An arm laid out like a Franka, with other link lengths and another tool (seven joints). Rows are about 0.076 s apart.
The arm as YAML. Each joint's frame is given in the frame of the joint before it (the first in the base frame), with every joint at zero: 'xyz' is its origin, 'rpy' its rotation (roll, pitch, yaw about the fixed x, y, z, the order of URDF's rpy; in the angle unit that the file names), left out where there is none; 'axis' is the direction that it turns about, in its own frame. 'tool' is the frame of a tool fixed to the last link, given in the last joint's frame.
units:
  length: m
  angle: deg
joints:
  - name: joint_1
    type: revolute
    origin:
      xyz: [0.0, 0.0, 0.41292]
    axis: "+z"
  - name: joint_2
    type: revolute
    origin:
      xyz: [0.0, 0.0, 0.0]
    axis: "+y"
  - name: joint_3
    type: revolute
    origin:
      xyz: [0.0, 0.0, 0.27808]
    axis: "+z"
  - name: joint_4
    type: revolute
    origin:
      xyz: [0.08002, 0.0, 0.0]
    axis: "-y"
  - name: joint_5
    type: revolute
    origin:
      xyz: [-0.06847, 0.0, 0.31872]
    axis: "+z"
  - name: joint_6
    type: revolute
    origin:
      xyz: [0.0, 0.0, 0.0]
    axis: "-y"
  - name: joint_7
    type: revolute
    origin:
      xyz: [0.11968, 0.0, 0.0]
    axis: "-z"
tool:
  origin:
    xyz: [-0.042, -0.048, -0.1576]
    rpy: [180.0, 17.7, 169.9]
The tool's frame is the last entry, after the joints.
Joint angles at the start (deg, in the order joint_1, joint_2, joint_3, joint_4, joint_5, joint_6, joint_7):
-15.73 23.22 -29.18 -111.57 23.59 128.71 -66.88
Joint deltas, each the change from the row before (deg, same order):
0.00 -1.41 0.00 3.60 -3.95 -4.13 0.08
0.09 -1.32 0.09 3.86 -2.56 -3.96 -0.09
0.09 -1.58 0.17 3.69 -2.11 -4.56 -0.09
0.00 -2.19 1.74 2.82 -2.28 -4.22 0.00
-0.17 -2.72 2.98 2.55 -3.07 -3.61 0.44
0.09 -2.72 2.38 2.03 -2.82 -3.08 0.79
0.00 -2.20 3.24 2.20 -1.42 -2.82 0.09
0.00 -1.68 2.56 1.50 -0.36 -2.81 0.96
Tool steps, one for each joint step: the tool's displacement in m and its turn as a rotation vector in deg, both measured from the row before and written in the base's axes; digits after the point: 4 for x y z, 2 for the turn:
0.0138 -0.0044 0.0306 -1.26 0.74 3.50
0.0138 -0.0024 0.0324 -1.12 -0.09 2.72
0.0099 0.0011 0.0326 -0.55 0.04 2.33
0.0141 0.0130 0.0308 -0.25 -0.01 3.33
0.0164 0.0195 0.0356 -1.19 -0.20 3.85
0.0093 0.0179 0.0347 -1.55 -0.25 2.72
0.0149 0.0258 0.0309 -0.75 -0.98 3.64
0.0075 0.0238 0.0202 0.41 -0.43 1.82

